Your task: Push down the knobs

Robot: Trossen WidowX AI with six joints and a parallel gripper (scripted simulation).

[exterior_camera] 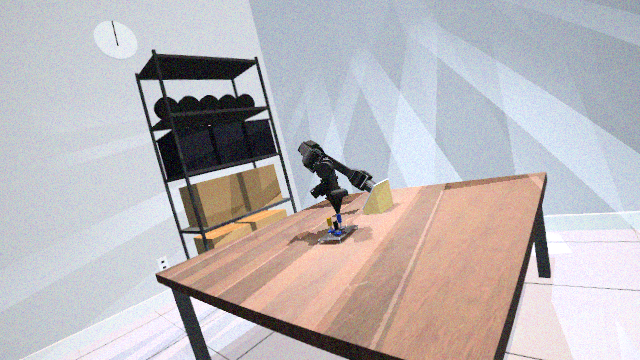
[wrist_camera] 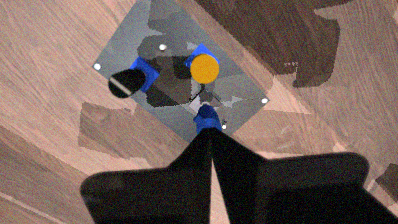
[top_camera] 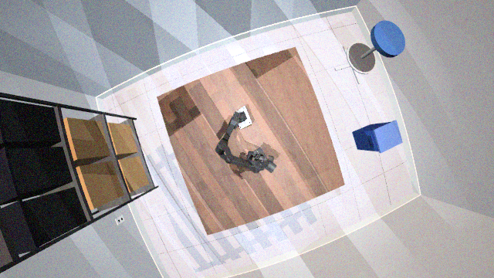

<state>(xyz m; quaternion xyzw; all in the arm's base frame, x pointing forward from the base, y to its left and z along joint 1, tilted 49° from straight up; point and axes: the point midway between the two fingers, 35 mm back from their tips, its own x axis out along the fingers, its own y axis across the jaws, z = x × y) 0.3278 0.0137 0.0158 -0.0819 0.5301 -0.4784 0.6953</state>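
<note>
Right now my gripper tip is 2 cm above the blue knob. The rest, counted from my gripper tip: blue potentiometer: 6 cm ahead, 3 cm to the left, 4 cm below.
</note>
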